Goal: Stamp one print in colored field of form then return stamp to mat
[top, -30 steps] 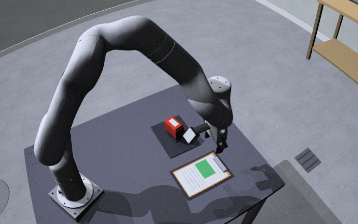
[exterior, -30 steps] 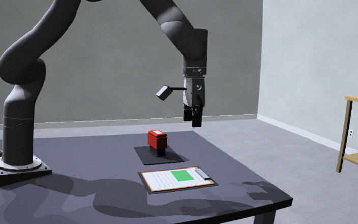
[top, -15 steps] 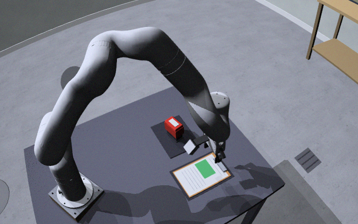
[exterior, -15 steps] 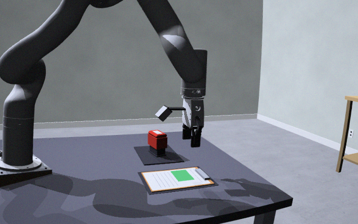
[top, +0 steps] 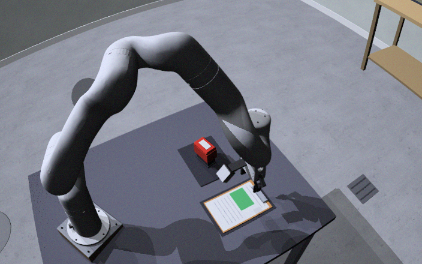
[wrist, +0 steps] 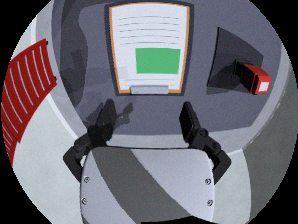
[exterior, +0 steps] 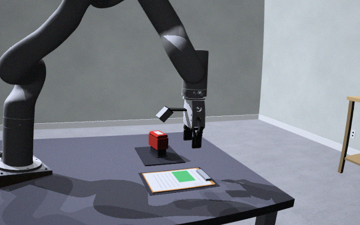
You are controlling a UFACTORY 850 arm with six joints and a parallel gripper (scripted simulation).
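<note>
Right now my hand is 8 cm past the red stamp, 26 cm to the right of it and 9 cm above it. The rest, counted from my hand: dark mat (8 cm behind, 26 cm to the left, 14 cm below); form (4 cm behind, 14 cm below).
</note>
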